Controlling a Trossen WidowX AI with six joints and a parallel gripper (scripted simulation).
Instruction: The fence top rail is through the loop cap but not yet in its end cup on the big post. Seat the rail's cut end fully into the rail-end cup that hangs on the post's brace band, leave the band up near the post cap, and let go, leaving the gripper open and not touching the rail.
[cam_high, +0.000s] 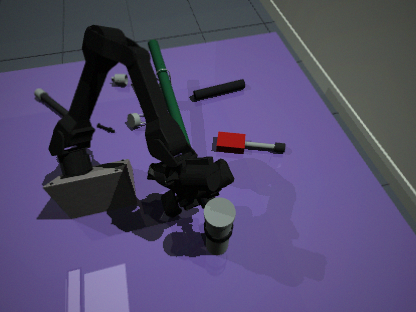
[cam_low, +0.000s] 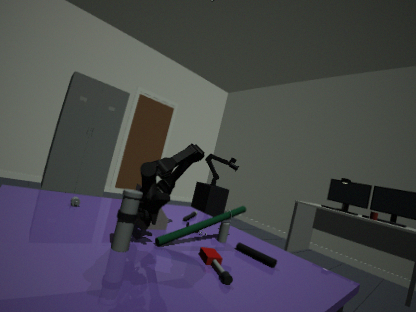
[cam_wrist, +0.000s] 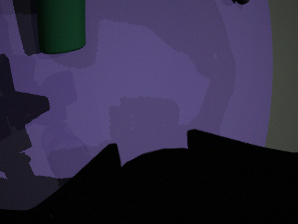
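My gripper tip is 1 cm past the rail-end cup, 3 cm to the left of it and 3 cm below it. The rest, counted from my gripper tip: dark bolt: 30 cm behind, 37 cm to the left, 8 cm below; small post: 8 cm behind, 45 cm to the left, 2 cm above; wire ring: 18 cm behind, 38 cm to the left, 8 cm below.
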